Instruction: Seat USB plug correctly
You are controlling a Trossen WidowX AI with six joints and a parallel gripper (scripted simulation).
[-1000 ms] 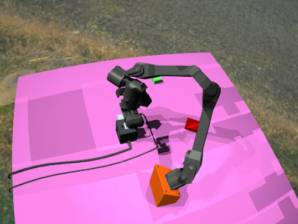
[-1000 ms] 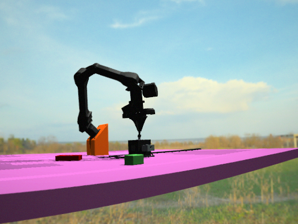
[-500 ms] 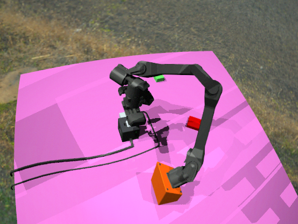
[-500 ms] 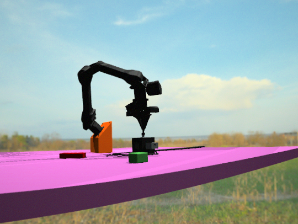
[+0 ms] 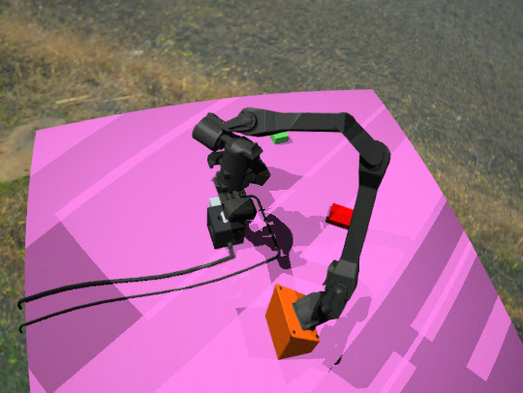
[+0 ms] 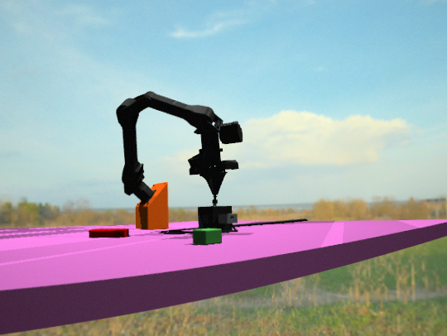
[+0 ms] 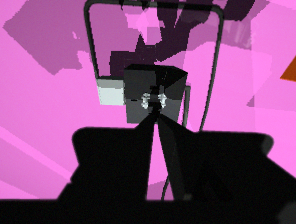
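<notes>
Now: gripper tip 20 mm above the USB plug. From my gripper tip the other things lie so: green block (290 mm ahead, 280 mm to the right, 100 mm below); red block (60 mm behind, 330 mm to the right, 100 mm below).
</notes>
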